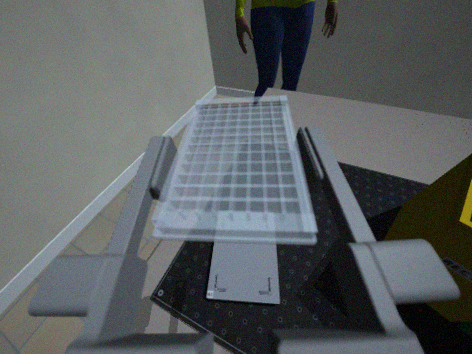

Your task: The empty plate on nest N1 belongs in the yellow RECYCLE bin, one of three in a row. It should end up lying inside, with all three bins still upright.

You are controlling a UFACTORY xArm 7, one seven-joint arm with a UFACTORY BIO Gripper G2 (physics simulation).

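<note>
A clear gridded plate (240,165) is held between the two fingers of my gripper (237,159). My gripper is shut on the plate, which is well above the table. A flat grey nest (244,272) lies below, partly hidden behind the plate; corner marks show on its near end. Part of a yellow bin (425,215) shows at the right edge, beside my right finger, with some dark lettering on it partly cut off. The other bins cannot be made out clearly.
A black board with small round holes (240,320) lies on the pale table (365,130). A person in blue trousers (282,42) stands beyond the table. A wall (100,65) and tiled floor (95,225) are on the left.
</note>
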